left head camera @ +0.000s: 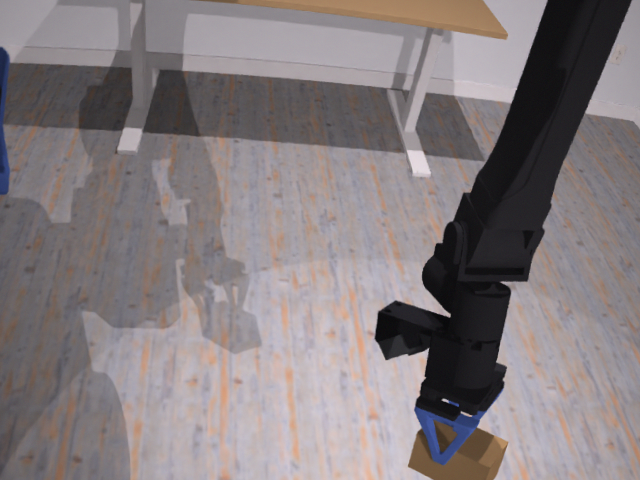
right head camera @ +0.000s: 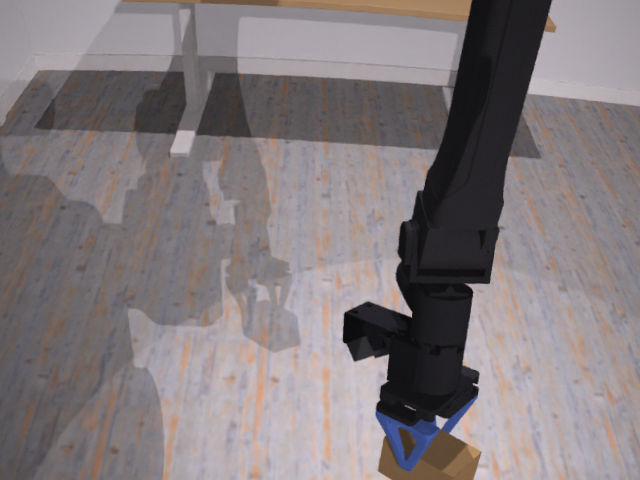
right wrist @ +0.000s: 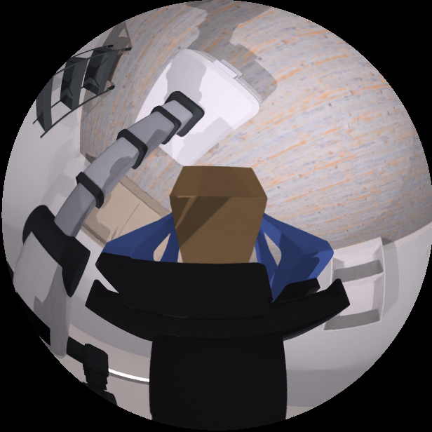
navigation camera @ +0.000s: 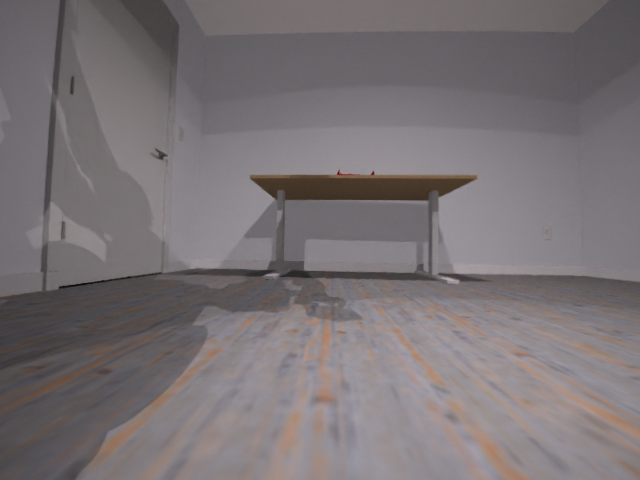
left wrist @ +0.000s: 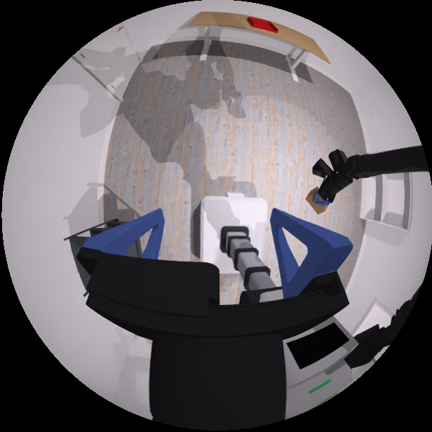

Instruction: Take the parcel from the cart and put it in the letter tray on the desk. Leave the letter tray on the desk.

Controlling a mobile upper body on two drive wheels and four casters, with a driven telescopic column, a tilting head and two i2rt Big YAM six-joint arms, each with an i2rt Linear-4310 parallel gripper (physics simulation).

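Frame: origin at the left arm's base, x left, y back, z up, level; metres.
Seen in the pictures: right gripper, fingertip midpoint: [left head camera: 449,448] [right head camera: 420,455].
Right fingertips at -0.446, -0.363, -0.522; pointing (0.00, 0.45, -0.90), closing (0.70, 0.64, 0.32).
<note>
A point is followed by its place in that frame, as x, y, z.
The brown parcel [left head camera: 467,467] {-0.447, -0.327, -0.494} [right head camera: 447,454] {-0.467, -0.349, -0.491} [left wrist: 318,208] [right wrist: 218,235] is held in the air above the floor. My right gripper [left head camera: 460,449] {-0.446, -0.363, -0.522} [right head camera: 429,449] {-0.446, -0.363, -0.522} [right wrist: 216,215] is shut on it, with a blue finger on either side. My left gripper [left wrist: 216,214] is open and empty; part of one blue finger shows at the left edge of the left head view. The red letter tray [left wrist: 263,24] [navigation camera: 348,174] {-0.397, -2.116, -0.653} lies on the desk [left head camera: 361,12] {-0.676, -1.995, -0.692} [right head camera: 336,7] {-0.450, -2.006, -0.701} [left wrist: 300,39] [navigation camera: 310,183] {-0.123, -2.159, -0.711}, far from both grippers. The dark cart [left wrist: 77,250] [right wrist: 102,70] stands to the left in both wrist views.
The desk's legs end in white feet [left head camera: 418,162] [right head camera: 183,142] on the floor. My white base [left wrist: 212,215] [right wrist: 230,102] shows below the wrists. A beige cabinet [right wrist: 125,210] shows in the right wrist view. A door [navigation camera: 118,144] {1.065, -1.839, -0.559} is in the left wall.
</note>
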